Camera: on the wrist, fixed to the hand. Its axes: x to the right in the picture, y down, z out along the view.
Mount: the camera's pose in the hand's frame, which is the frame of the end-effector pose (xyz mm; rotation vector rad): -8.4 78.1 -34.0 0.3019 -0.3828 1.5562
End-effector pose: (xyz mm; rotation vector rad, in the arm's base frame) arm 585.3 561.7 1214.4 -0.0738 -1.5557 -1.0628
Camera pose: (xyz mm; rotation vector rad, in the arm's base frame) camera 658.7 589.3 1248.6 -1.1182 -1.3798 0.4407
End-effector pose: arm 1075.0 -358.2 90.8 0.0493 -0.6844 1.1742
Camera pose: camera 1022.1 -320.3 35.2 -0.0196 -0.8652 2.8136
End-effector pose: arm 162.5 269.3 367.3 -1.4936 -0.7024 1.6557
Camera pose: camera 181.5 216.6 302.6 1.2367 -0.6882 -2.4566
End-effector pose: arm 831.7 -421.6 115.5 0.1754 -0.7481 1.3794
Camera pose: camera 772.1 -393.5 60.9 -0.0662 1.0018 -2.9426
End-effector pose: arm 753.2 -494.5 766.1 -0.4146 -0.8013 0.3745
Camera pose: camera 760.5 -438.9 701.5 -0.6309 -0.6260 2.0420
